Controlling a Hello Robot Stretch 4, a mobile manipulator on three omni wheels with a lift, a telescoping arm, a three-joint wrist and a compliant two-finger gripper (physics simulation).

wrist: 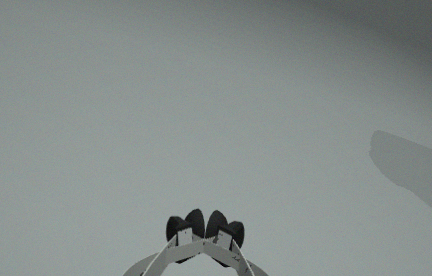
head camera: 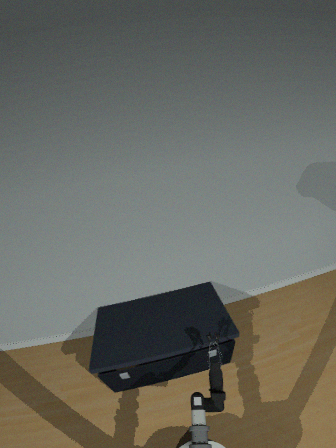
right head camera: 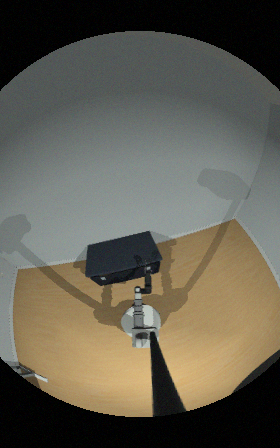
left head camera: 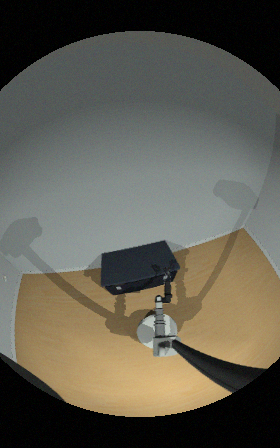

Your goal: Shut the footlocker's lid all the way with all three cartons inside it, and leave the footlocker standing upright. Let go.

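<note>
The dark navy footlocker (head camera: 172, 371) (left head camera: 142, 285) (right head camera: 122, 276) stands upright on the floor against the wall. Its lid (head camera: 155, 327) (left head camera: 134, 262) (right head camera: 120, 251) lies over the top, and a thin dark gap with a faint brown strip shows under its front edge in the head view. The cartons cannot be made out; the lid covers the inside. My gripper (head camera: 213, 338) (left head camera: 166, 271) (right head camera: 147, 264) (wrist: 205, 226) is shut and empty, fingertips close together. It is at the front right of the footlocker, with its tips over the lid's front edge; whether they touch it is unclear.
The grey wall (head camera: 150, 200) (wrist: 200, 100) rises directly behind the footlocker. Two pale latches show on its front, the left one (head camera: 124, 375) and the right one (head camera: 213, 353). Wooden floor (head camera: 280, 360) lies around it, with shadows of the robot across floor, wall and lid.
</note>
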